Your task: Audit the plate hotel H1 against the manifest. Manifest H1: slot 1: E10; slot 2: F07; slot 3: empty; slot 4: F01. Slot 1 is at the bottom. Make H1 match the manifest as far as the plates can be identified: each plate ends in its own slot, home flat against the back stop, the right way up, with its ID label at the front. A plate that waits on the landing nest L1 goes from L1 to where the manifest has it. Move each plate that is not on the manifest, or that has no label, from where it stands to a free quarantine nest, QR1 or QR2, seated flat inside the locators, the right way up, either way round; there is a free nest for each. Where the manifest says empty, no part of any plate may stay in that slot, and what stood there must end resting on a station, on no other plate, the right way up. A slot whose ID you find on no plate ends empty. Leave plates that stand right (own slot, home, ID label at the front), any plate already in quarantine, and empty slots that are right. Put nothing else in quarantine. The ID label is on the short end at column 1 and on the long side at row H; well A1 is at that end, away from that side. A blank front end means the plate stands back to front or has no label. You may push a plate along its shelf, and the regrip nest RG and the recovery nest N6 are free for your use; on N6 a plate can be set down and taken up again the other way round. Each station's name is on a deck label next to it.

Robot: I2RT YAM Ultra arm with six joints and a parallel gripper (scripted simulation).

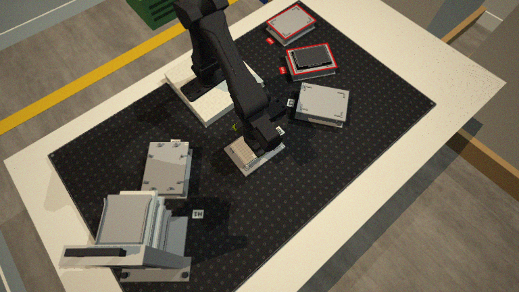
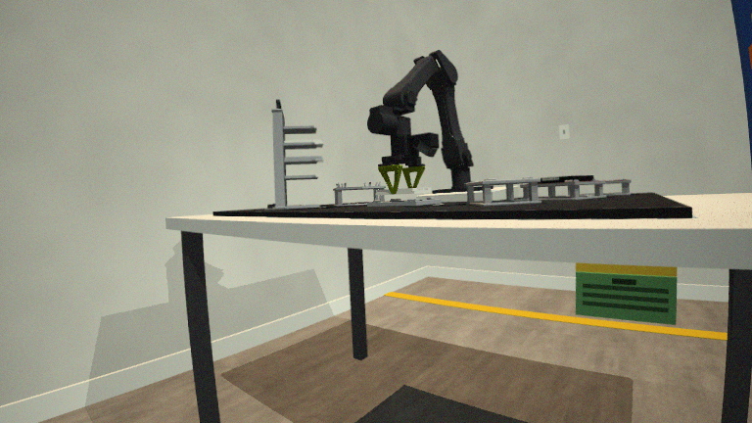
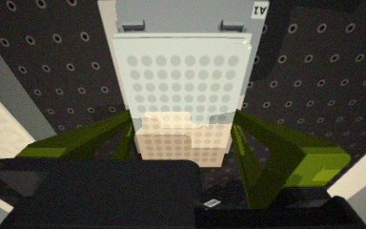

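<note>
My gripper is now 3 cm above the recovery nest N6. From my hand the other things lie so: N6 deck label (1 cm ahead, 11 cm to the left, 4 cm below); A1 mark (6 cm ahead, 7 cm to the left, 3 cm below); white well plate (right at my hand).
</note>
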